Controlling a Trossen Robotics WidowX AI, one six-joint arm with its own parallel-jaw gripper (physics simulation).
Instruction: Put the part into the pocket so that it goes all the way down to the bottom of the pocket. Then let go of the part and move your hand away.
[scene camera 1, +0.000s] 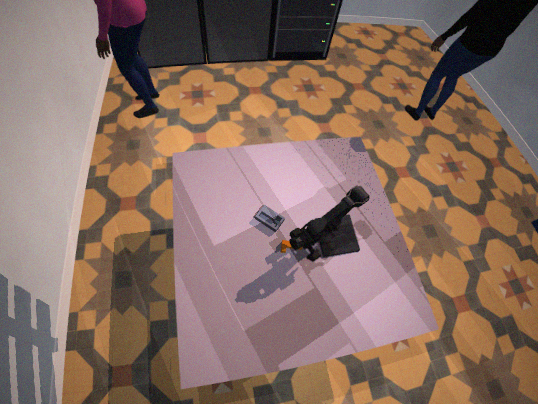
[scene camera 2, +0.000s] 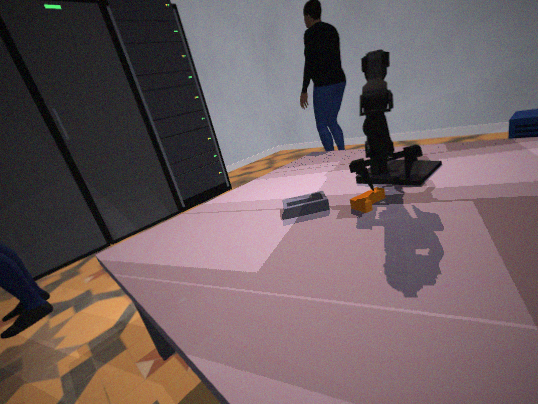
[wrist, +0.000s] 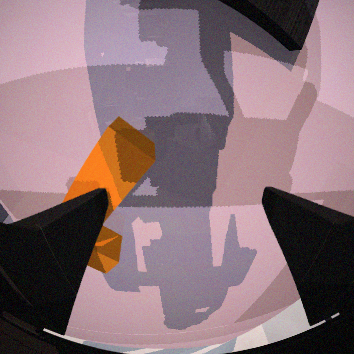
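The orange L-shaped part lies flat on the table near the arm's base. The grey block with the pocket stands a short way from the part, to its left in the second scene view; the inside of its pocket is partly shaded. My gripper is wide open and empty, pointing down low over the table. In the wrist view the part is left of the middle between the fingers, and the left finger covers some of it. Whether that finger touches it I cannot tell.
The pinkish table carries the arm's dark base plate, close behind the part. Large shadows of the arm fall across the part and the table. Dark cabinets and two people stand beyond the table.
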